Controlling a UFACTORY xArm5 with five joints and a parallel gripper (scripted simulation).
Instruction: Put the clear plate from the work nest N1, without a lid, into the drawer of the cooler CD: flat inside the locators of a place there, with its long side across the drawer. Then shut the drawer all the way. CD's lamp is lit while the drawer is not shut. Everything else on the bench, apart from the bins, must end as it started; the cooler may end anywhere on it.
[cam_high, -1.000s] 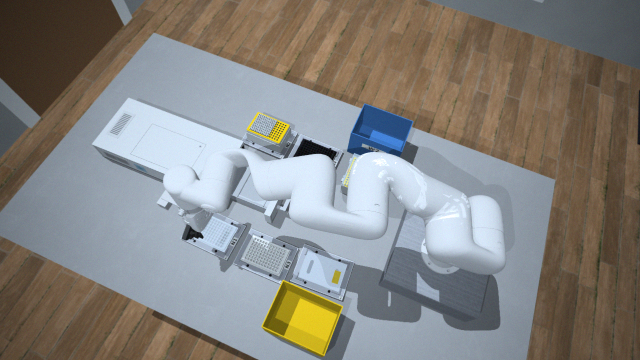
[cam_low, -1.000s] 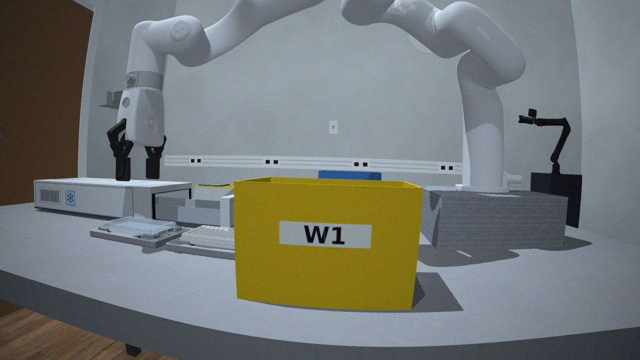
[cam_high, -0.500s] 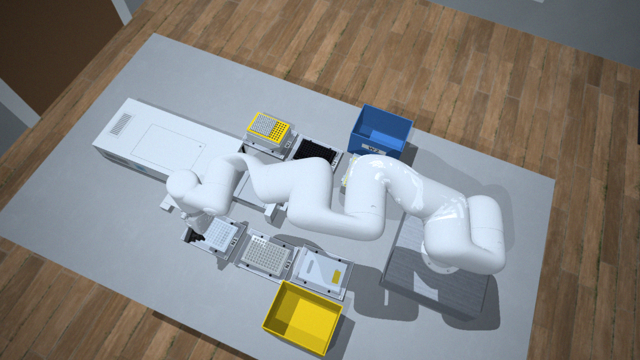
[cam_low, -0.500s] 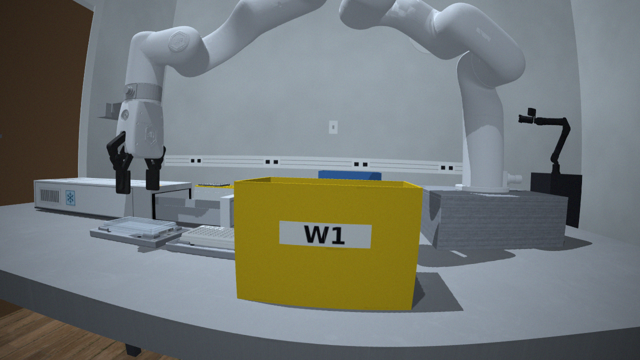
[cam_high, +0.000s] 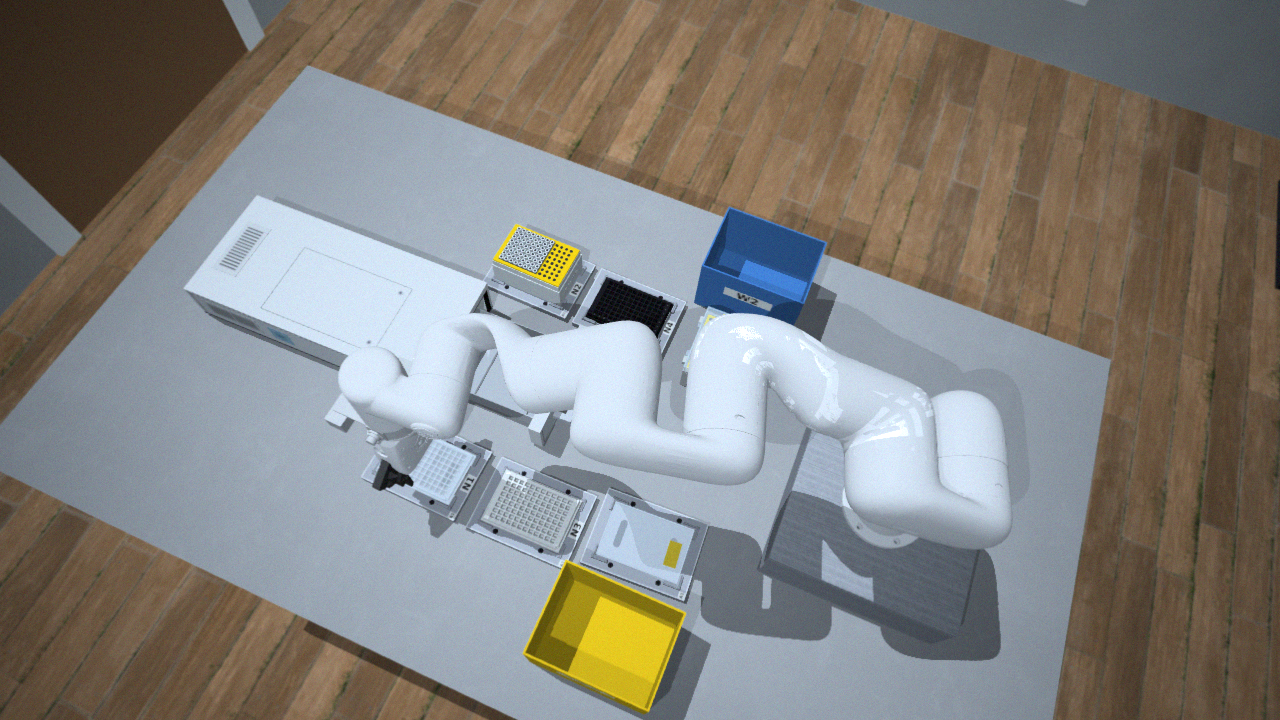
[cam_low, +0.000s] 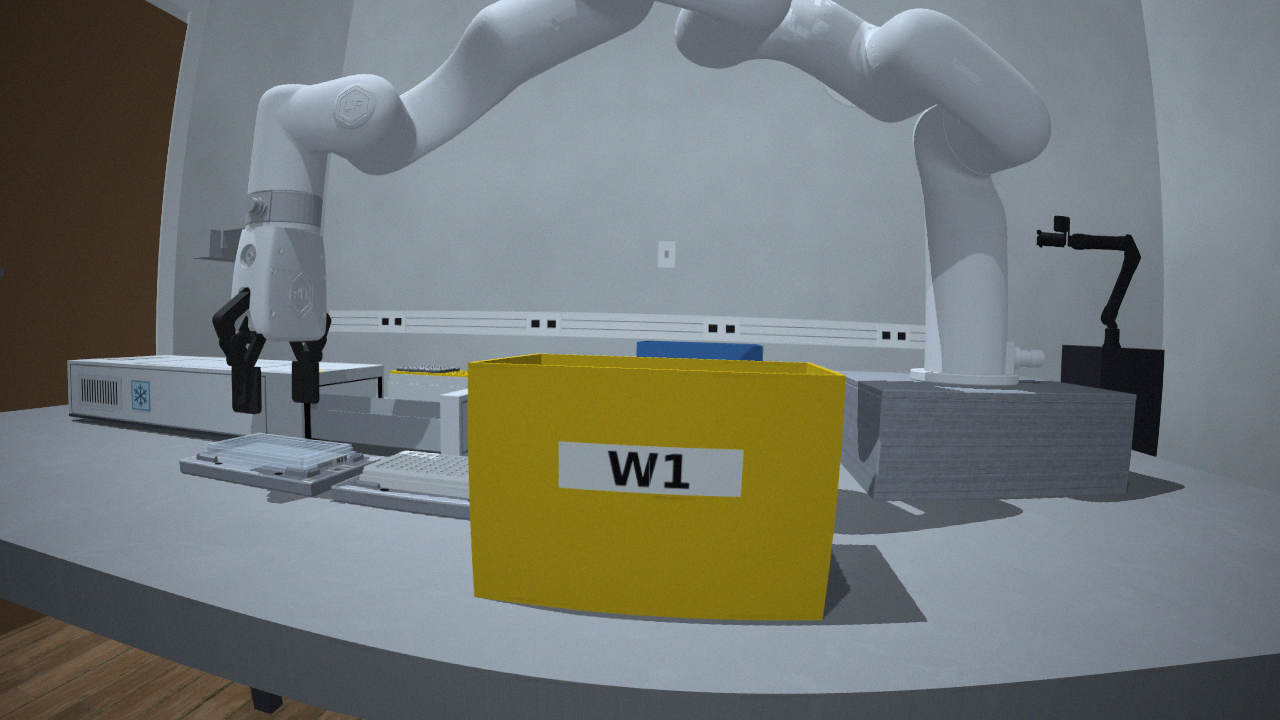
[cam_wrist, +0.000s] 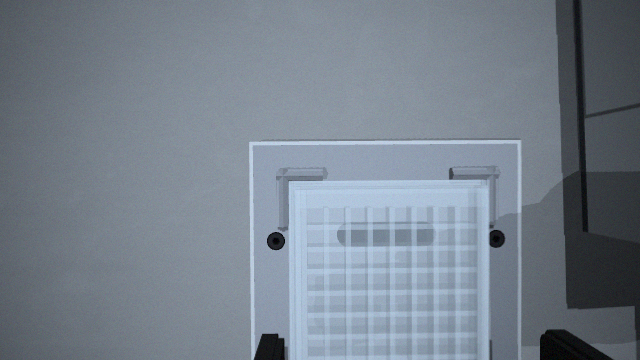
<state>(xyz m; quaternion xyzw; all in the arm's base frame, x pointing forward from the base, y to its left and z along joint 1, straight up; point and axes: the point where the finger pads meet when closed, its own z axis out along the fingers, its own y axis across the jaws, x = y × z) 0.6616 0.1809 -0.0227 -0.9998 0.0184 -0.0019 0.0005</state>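
My gripper is now 5 cm above the clear plate. The rest, counted from my hand: drawer: 2 cm behind, 19 cm to the right, 3 cm below; then white well plate: 18 cm behind, 5 cm below; then nest N1: 6 cm below.
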